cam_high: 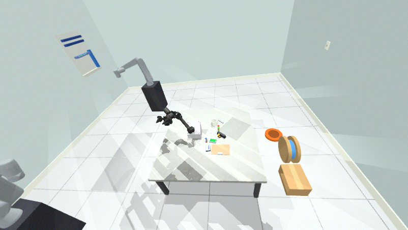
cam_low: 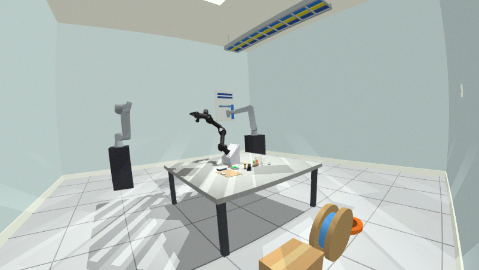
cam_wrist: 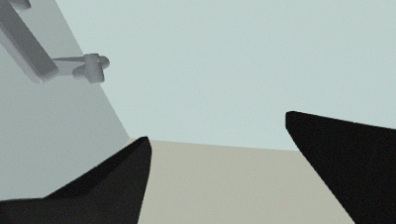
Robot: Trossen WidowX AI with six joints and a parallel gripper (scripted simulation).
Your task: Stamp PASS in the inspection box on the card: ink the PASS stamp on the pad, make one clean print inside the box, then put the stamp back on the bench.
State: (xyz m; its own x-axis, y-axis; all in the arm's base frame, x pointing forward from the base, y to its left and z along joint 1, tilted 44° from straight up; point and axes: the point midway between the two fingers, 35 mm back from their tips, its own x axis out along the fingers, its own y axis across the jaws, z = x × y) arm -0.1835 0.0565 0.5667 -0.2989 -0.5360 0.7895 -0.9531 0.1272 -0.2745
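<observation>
Now: gripper tip 580 mm above the green-knobbed stamp, 510 mm short of it and 500 mm to the right of it. Also, from my gripper tip: cream card 600 mm below, 450 mm to the left, 390 mm ahead; yellow-knobbed stamp 580 mm below, 530 mm ahead, 380 mm to the left; green ink pad 590 mm below, 450 mm ahead, 300 mm to the left.
</observation>
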